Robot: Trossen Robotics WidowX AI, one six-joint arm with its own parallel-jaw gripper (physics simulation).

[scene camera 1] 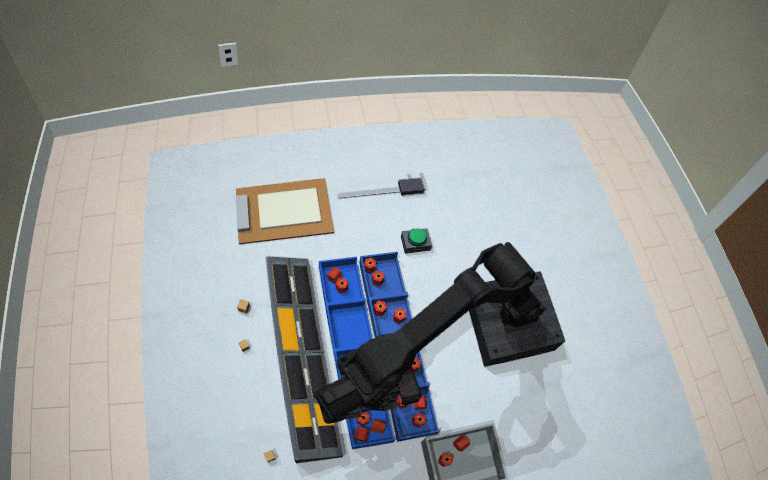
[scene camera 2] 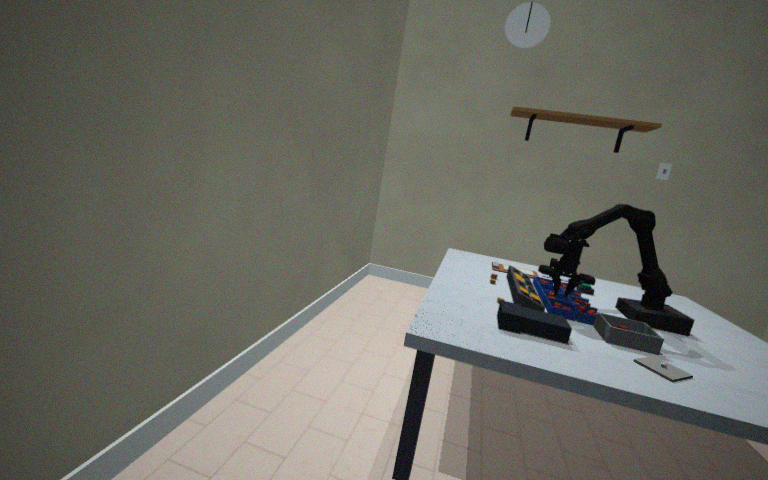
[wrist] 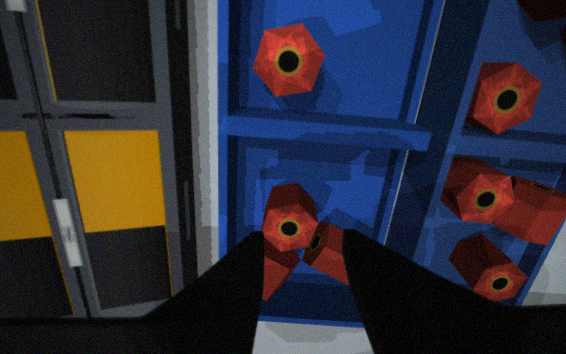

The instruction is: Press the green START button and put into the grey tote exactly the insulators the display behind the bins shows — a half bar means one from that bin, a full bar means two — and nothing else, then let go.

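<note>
My gripper (scene camera 2: 562,294) (wrist: 303,241) is open and empty, above the end bin nearest the display. In the wrist view an upright red insulator (wrist: 289,228) shows between the fingertips, with a lying one (wrist: 327,255) at its right and another (wrist: 280,272) partly behind the left finger. The blue bins (scene camera 1: 350,329) (wrist: 325,132) stand in two rows; the arm hides part of them. The display (scene camera 1: 318,455) shows one full bar (scene camera 1: 287,329) and two half bars (scene camera 1: 302,416) (wrist: 115,180). The grey tote (scene camera 1: 497,452) (scene camera 2: 631,340) holds two insulators (scene camera 1: 462,442) (scene camera 1: 446,459). The green button (scene camera 1: 417,236) stands beyond the bins.
A clipboard (scene camera 1: 288,232) and a caliper (scene camera 1: 411,186) lie at the top in scene camera 1. Small wooden blocks (scene camera 1: 243,305) (scene camera 1: 244,345) (scene camera 1: 269,455) lie behind the display. A long black box (scene camera 2: 532,322) stands by the display's end. A flat plate (scene camera 2: 662,370) lies beside the tote.
</note>
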